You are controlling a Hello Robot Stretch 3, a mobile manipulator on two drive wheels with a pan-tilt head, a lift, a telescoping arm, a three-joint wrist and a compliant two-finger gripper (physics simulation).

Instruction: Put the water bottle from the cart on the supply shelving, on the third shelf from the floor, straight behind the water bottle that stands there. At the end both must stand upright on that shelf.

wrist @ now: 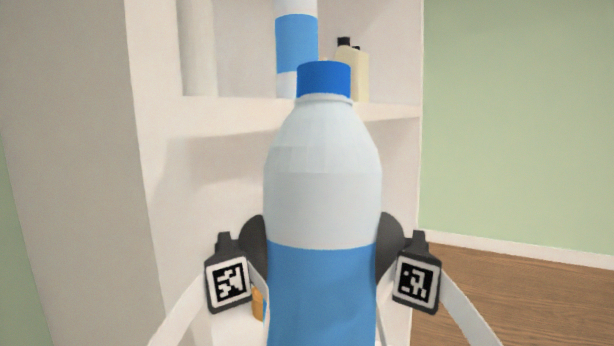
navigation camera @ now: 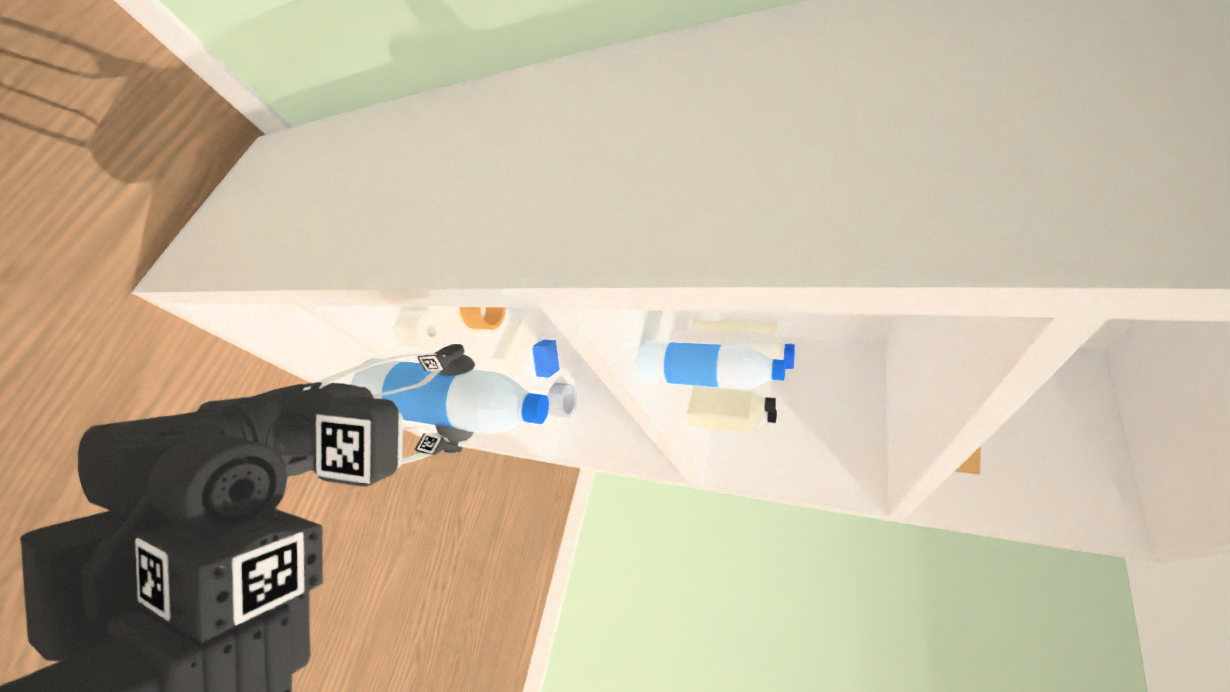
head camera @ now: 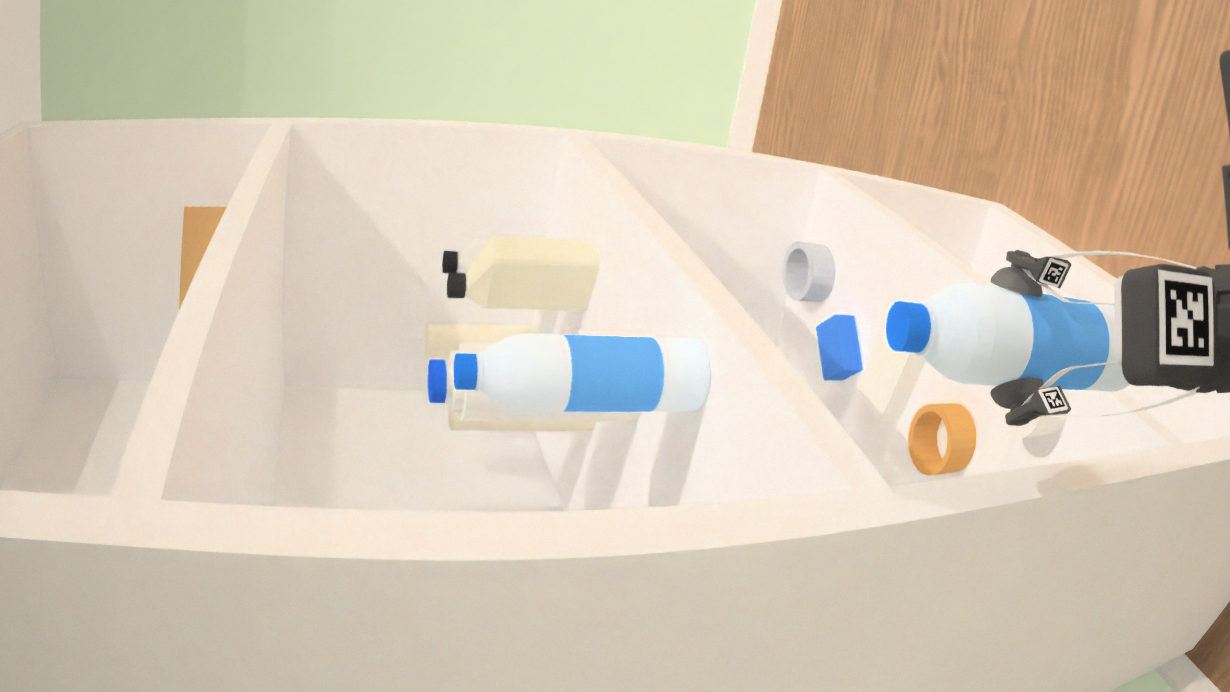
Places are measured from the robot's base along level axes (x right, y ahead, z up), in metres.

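Pixels of known places: gripper, fingertip midpoint: (wrist: 320, 237) (navigation camera: 467, 396).
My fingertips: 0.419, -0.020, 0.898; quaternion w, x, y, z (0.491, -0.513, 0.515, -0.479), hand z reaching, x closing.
Note:
Ahead of a thing's pixels: the offset from my fingertips to its top centre, as dx, dy, dz. "*": to the spot under its first point.
My gripper (head camera: 1021, 337) (navigation camera: 454, 397) (wrist: 320, 237) is shut on a water bottle @[-0.016, +0.000, +0.101] (head camera: 1066, 339) (navigation camera: 421, 391) (wrist: 322, 200) with a blue cap and label. It holds the bottle upright, in front of the shelving, beside the compartment below the shelf with the other water bottle. In the wrist view its cap overlaps that shelf's front edge. The other water bottle @[+0.304, +0.030, +0.308] (head camera: 615, 372) (navigation camera: 692, 364) (wrist: 296, 44) stands upright on the shelf @[* +0.187, +0.084, +0.092] (head camera: 756, 447) (wrist: 235, 114). Behind it a second blue cap @[* +0.446, +0.042, +0.308] (head camera: 436, 380) (navigation camera: 788, 355) shows; its body is mostly hidden. The cart does not show.
Cream bottles @[+0.630, -0.087, +0.272] (head camera: 541, 273) (navigation camera: 722, 407) (wrist: 360, 70) with black caps stand beside the standing bottle. Cream items show partly behind it. The compartment below holds a grey ring @[+0.788, -0.136, -0.317] (head camera: 823, 273), a blue block @[+0.700, -0.008, -0.325] (head camera: 840, 347) and an orange ring @[+0.425, +0.117, -0.315] (head camera: 965, 438). A side panel (head camera: 602, 619) (navigation camera: 688, 172) (wrist: 85, 150) bounds the shelving.

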